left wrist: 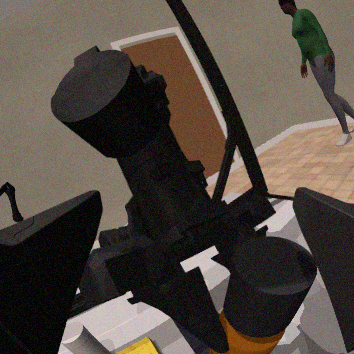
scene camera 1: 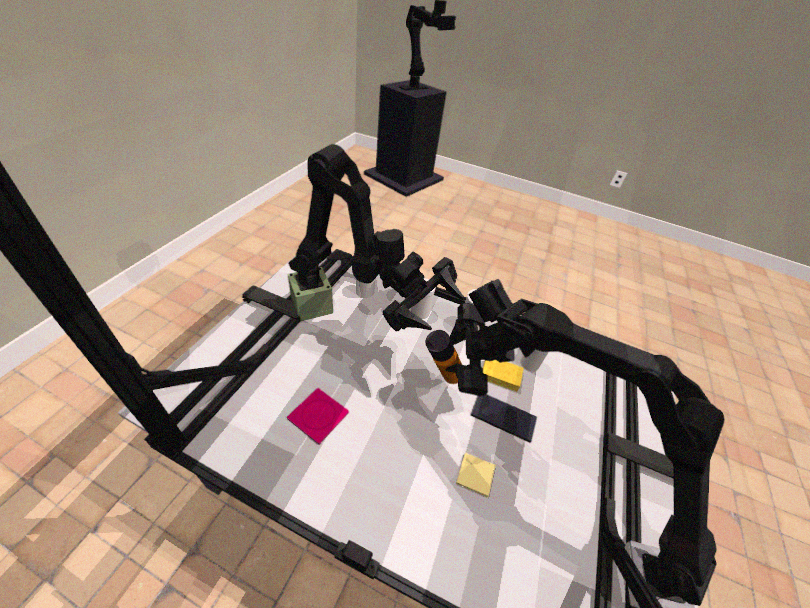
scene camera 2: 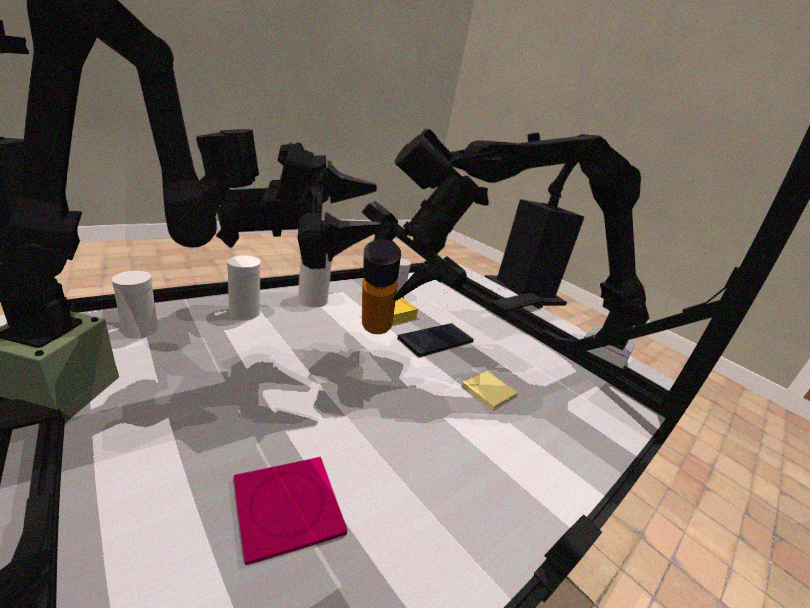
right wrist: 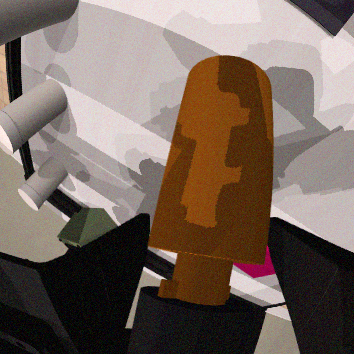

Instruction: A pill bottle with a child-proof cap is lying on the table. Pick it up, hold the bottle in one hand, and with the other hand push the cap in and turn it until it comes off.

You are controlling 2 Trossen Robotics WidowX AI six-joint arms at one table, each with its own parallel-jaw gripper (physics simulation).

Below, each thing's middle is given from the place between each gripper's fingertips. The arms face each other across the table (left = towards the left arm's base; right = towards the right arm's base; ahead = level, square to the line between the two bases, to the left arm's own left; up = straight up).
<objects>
The orange pill bottle [scene camera 2: 378,306] lies 10 mm to the right of my right hand, 10 mm below it and 10 mm ahead of it. The rest, counted from my right hand: black cap [scene camera 2: 381,262]: 50 mm above, 20 mm behind, 10 mm to the left; then black tile [scene camera 1: 495,412]: 160 mm to the right, 140 mm below, 60 mm ahead.
I see the black cap 8 cm below my left hand, 2 cm behind it and 1 cm to the right of it. From my left hand the other things lie so: black tile 27 cm below, 18 cm to the right, 7 cm ahead; then orange pill bottle 14 cm below, 3 cm to the right, 2 cm ahead.
</objects>
